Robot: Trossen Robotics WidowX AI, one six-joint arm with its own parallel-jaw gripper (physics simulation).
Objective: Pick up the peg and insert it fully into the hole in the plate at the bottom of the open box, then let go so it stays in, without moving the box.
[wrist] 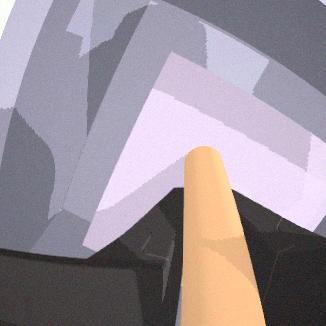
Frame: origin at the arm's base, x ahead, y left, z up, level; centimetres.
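Where they show: gripper, fingertip midpoint: (199, 198).
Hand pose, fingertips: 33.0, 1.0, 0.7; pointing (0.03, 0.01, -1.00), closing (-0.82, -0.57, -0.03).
After its pixels a point has its place, as x, y, z.
An orange-tan round peg (207, 200) @(34.0, -0.4, 4.1) runs up from the bottom of the wrist view, its rounded-looking far end in front of the plate. My black gripper (199, 198) @(33.0, 1.1, 0.7) is shut on the peg, with one finger on either side of it. The pale lavender plate (145, 130) @(36.0, 0.1, 0.4) lies at the bottom of the open box (37, 95) @(39.0, 0.0, 3.4), beyond the peg's end. The hole does not show; the peg or the fingers may hide it. Whether the peg's end touches the plate, I cannot tell.
The box's blue-grey walls rise at the left and along the top and upper right of the view, around the gripper's fingers. Dark, jagged shadows fall on the left wall, and a shaded band crosses the plate's upper side.
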